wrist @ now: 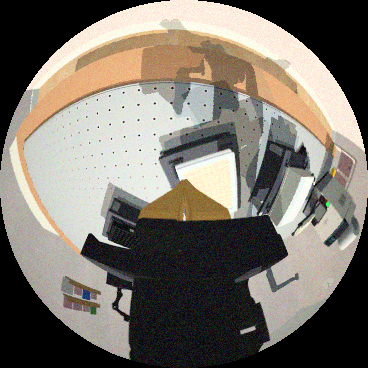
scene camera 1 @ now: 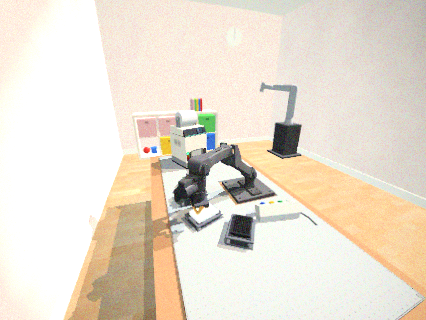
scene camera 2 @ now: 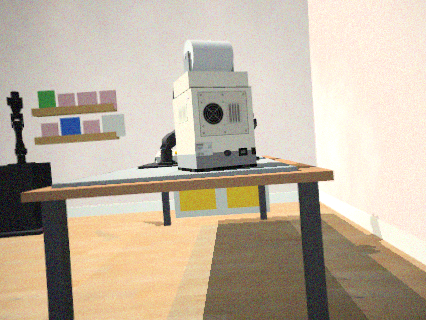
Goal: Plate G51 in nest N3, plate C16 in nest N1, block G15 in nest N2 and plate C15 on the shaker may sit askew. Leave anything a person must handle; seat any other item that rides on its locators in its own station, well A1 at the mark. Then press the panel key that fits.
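Note:
My gripper (scene camera 1: 200,209) (wrist: 184,183) is shut with its yellow fingertips together and empty. It is low over the near edge of a pale yellow plate with a white rim (scene camera 1: 205,216) (wrist: 212,174). That plate lies in a dark nest (scene camera 1: 199,226) (wrist: 199,145), with its edges about parallel to the nest's; whether it is fully seated cannot be told. A black plate or block (scene camera 1: 242,226) (wrist: 123,231) sits on a second dark station, partly hidden by the gripper in the wrist view. A grey block with a white face (wrist: 291,192) stands at a further dark station. Labels are not readable.
The white key panel (scene camera 1: 278,212) with blue, yellow and green keys stands beside the arm's base plate (scene camera 1: 247,190). A tall cream machine (scene camera 1: 188,143) (scene camera 2: 215,120) (wrist: 331,216) stands at the table's far end. The wooden table edge (scene camera 1: 162,250) (wrist: 125,67) runs along one side.

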